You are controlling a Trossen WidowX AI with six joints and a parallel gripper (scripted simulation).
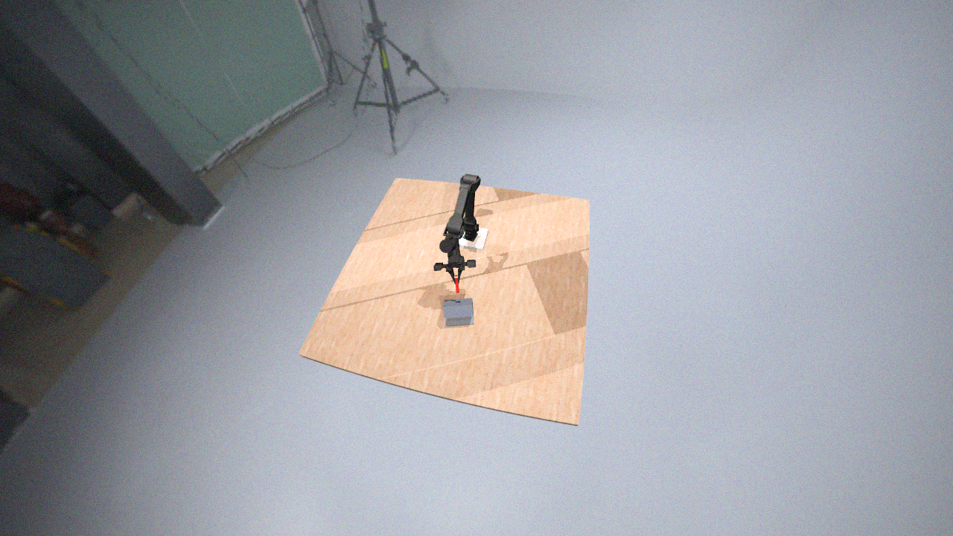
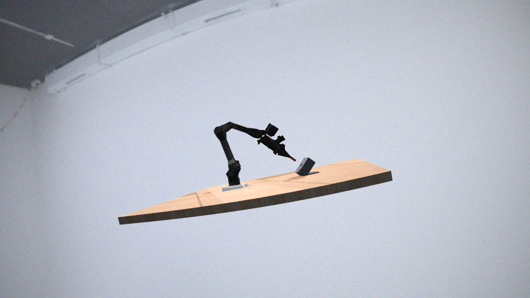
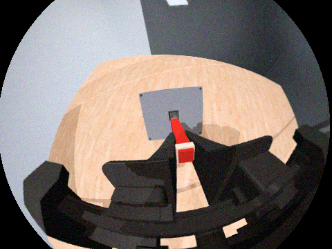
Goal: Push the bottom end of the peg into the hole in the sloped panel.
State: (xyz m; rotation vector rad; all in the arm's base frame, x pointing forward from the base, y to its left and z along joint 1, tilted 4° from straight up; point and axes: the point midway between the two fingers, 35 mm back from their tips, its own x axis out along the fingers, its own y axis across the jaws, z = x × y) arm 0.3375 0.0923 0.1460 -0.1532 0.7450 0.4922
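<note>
Right now my gripper tip is 8 cm above the sloped panel, 7 cm short of it and 3 cm to the right of it. Also, from my gripper tip: peg: 1 cm to the right, 1 cm behind, 1 cm above.
</note>
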